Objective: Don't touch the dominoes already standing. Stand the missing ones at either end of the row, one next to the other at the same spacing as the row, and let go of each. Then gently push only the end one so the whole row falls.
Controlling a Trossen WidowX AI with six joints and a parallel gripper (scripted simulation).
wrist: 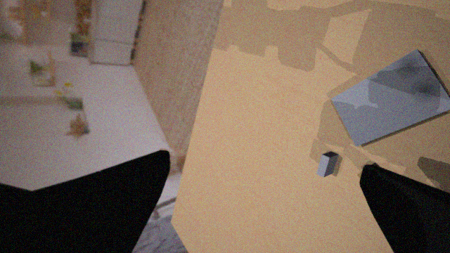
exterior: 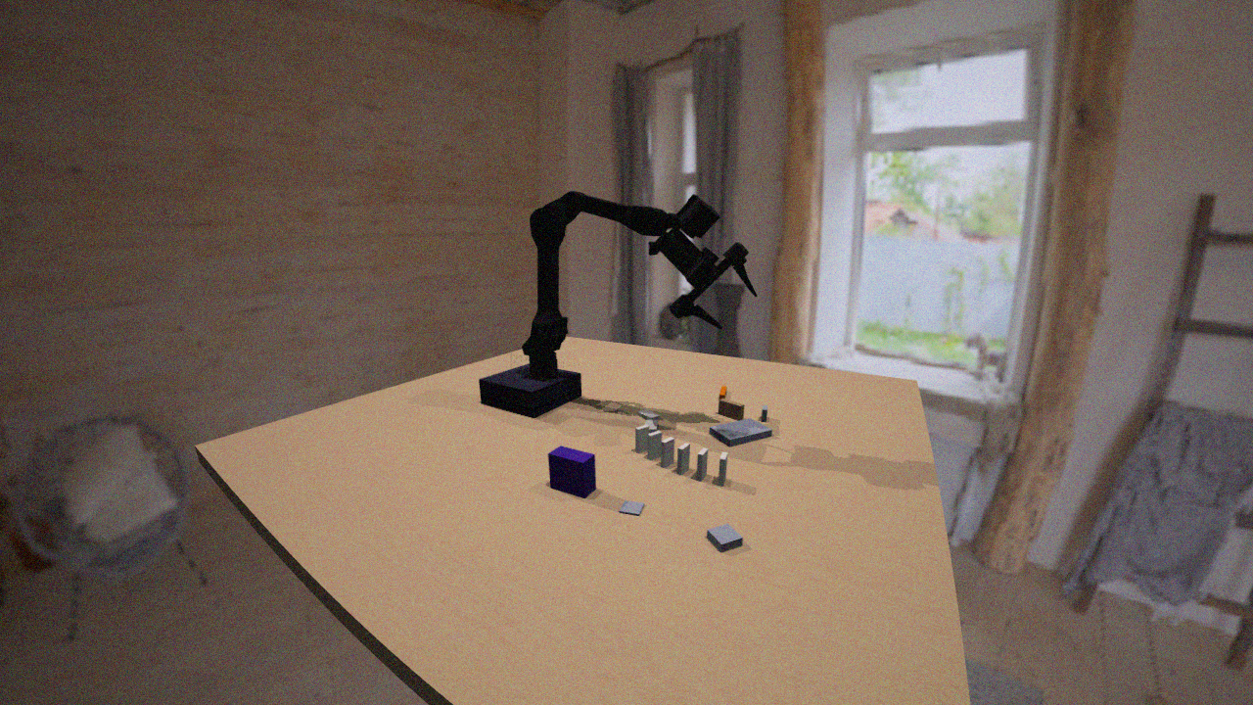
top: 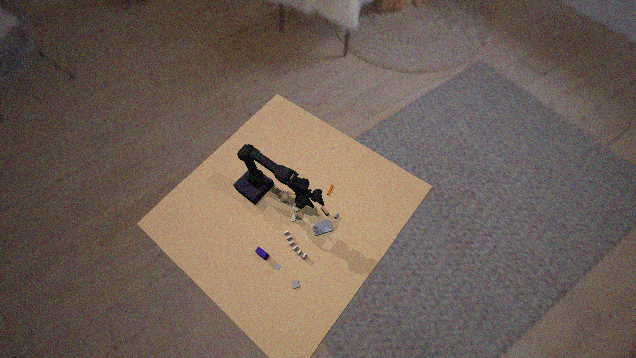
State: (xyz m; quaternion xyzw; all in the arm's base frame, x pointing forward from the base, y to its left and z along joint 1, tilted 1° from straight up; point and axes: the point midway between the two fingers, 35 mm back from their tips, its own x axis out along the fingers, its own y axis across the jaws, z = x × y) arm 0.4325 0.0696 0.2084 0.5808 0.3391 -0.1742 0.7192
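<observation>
Now: the purple block 360 mm to the right of my gripper tip, 210 mm below it and 130 mm behind it. From my gripper tip the other things lie so: flat blue-grey slab: 240 mm below, 20 mm to the right, 20 mm ahead; brown block: 230 mm below, 70 mm to the left, 30 mm behind; orange bar: 240 mm below, 190 mm to the left, 100 mm behind.
</observation>
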